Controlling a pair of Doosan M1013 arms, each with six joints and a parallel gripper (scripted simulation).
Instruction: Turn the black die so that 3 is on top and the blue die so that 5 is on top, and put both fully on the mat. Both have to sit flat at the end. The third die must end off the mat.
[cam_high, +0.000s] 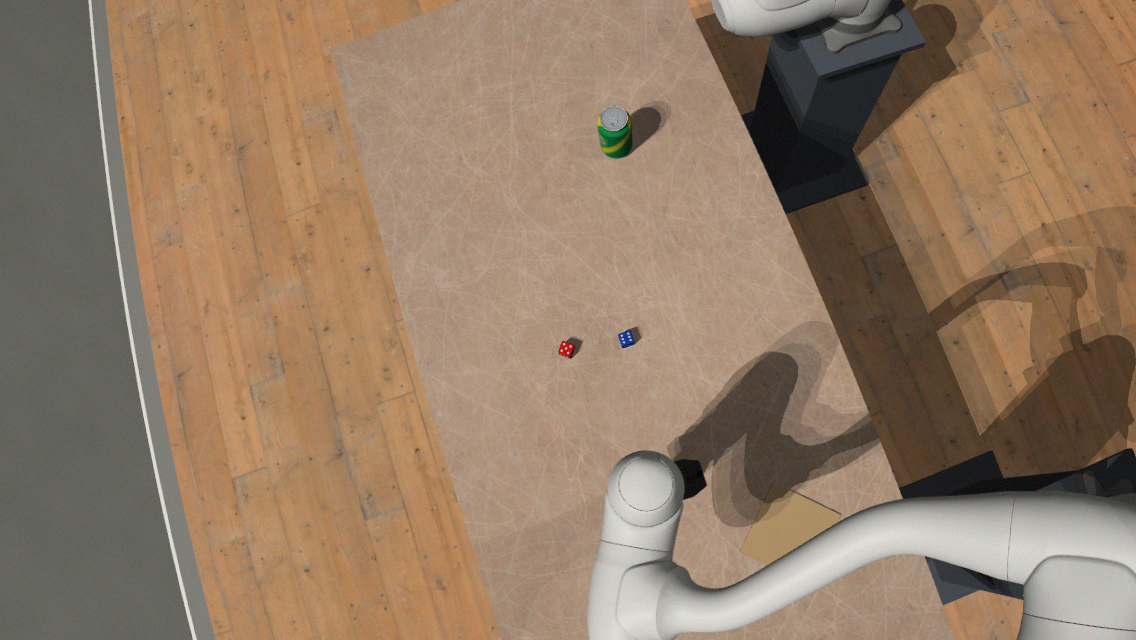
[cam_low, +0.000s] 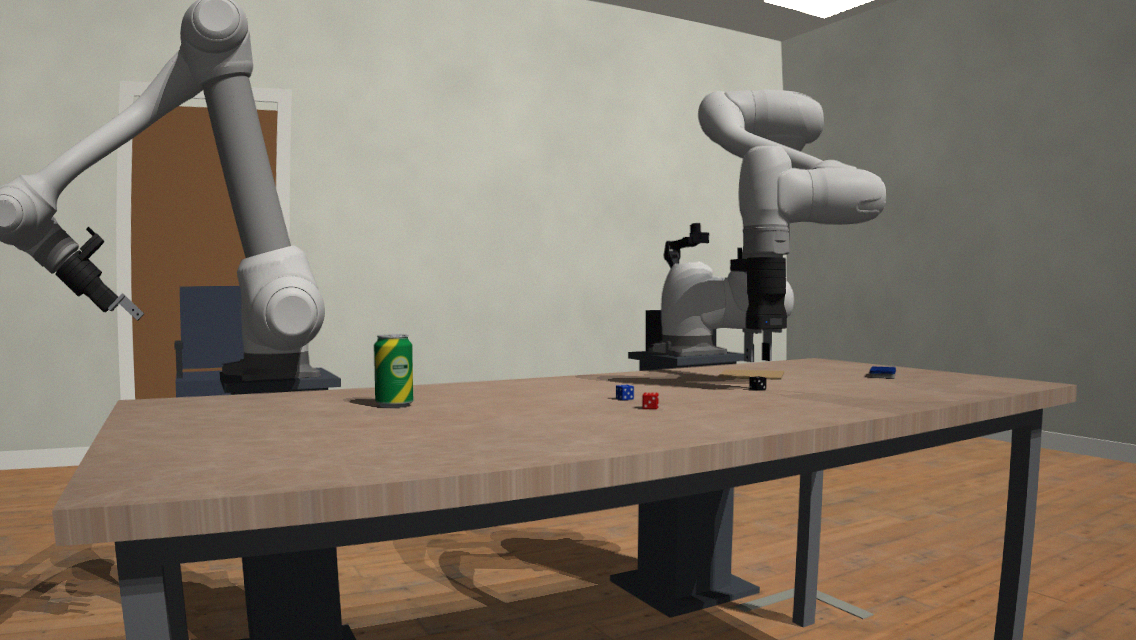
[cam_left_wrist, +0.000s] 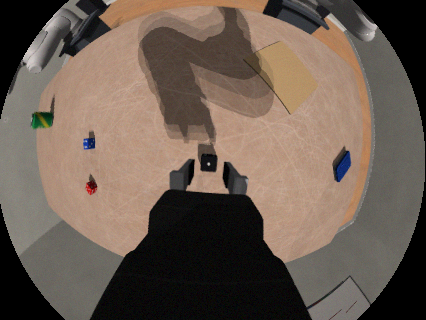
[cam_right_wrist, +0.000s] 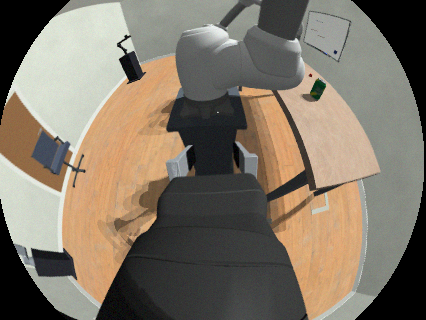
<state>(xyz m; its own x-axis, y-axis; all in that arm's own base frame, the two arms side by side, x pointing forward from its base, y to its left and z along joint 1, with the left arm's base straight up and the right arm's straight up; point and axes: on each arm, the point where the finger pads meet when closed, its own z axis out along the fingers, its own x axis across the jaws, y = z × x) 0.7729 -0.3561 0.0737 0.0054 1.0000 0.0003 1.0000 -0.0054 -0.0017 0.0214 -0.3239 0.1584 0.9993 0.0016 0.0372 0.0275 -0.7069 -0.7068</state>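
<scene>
My left gripper is now 6 cm above the black die. The rest, counted from my left hand: red die 31 cm to the right, 8 cm ahead, 6 cm below; tan mat 19 cm behind, 16 cm to the left, 7 cm below; blue die 29 cm to the right, 6 cm below, 4 cm behind.
</scene>
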